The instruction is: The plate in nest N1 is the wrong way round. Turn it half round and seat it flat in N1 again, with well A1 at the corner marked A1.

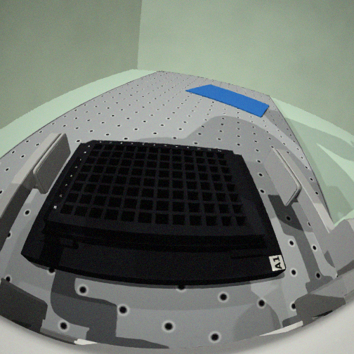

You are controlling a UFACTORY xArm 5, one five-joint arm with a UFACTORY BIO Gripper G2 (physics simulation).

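Observation:
The black plate (156,226), a grid of square wells, lies in the black nest N1 (150,261) and looks level. Small pale marks run along its left and far edges and meet at the far left corner. The white A1 label (277,262) is on the nest's near right corner, diagonally opposite. My gripper (169,171) is open, with one finger pad to the left of the plate and the other to the right. Gaps show between both pads and the plate, and neither touches it. How high the pads are over the board is hard to tell.
A flat blue rectangle (230,99) lies on the far part of the grey perforated board (168,116). Pale green walls (240,40) stand behind the board. Shadows of the arm and gripper fall across the board around the nest.

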